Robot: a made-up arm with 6 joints.
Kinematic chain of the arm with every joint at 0, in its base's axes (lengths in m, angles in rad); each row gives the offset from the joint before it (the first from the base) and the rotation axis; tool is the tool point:
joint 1: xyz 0 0 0.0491 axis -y
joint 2: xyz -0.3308 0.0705 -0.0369 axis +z
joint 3: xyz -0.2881 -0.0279 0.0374 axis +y
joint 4: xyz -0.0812 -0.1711 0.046 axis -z
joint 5: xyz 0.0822 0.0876 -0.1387 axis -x
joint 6: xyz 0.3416 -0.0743 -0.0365 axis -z
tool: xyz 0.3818 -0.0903 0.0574
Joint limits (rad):
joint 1: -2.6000..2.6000
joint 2: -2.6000..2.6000
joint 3: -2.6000..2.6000
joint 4: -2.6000..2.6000
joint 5: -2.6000..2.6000
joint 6: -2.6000..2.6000
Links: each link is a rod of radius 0.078 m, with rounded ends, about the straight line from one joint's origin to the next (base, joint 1, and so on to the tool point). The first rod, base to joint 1, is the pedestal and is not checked.
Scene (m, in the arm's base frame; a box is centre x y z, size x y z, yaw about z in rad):
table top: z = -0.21
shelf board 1: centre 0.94 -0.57 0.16 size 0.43 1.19 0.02 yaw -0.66
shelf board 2: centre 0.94 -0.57 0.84 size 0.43 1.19 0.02 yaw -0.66
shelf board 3: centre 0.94 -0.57 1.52 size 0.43 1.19 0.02 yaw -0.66
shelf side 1: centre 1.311 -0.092 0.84 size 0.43 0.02 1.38 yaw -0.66
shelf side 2: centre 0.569 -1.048 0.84 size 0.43 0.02 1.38 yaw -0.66
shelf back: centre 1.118 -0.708 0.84 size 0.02 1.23 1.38 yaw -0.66
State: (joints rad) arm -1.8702 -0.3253 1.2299 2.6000 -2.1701 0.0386
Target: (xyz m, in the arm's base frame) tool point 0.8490 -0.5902 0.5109
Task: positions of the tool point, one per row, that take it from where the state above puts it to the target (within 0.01 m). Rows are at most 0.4 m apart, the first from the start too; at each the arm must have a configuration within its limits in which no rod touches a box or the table.
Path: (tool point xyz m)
1: 0.8452 -0.3132 1.1377
2: 0.7509 -0.2404 1.1366
3: 0.6333 -0.1920 1.1149
4: 0.6234 -0.3584 0.8069
5: 0.5559 -0.3627 0.5109
6: 0.6660 -0.4475 0.5024
7: 0.7635 -0.5253 0.5028
8: 0.8490 -0.5902 0.5109

